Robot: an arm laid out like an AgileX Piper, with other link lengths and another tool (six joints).
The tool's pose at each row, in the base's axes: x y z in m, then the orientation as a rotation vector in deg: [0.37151 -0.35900 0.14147 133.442 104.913 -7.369]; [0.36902 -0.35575 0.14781 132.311 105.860 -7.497]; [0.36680 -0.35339 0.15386 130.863 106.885 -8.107]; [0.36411 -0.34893 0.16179 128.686 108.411 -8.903]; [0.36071 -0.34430 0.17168 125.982 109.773 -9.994]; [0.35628 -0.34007 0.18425 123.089 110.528 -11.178]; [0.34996 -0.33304 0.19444 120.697 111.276 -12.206]
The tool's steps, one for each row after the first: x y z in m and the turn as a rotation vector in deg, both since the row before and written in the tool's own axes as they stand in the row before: [0.00139 -0.00262 -0.00694 -0.257 -0.214 -0.962]; [0.00067 -0.00214 -0.00649 -0.195 -0.566 -1.162]; [0.00221 -0.00280 -0.00879 -0.328 -0.778 -1.743]; [0.00180 -0.00325 -0.01082 -0.544 -1.230 -1.902]; [0.00052 -0.00382 -0.01344 -0.825 -1.631 -1.682]; [0.00333 -0.00597 -0.01210 -0.577 -1.295 -1.486]
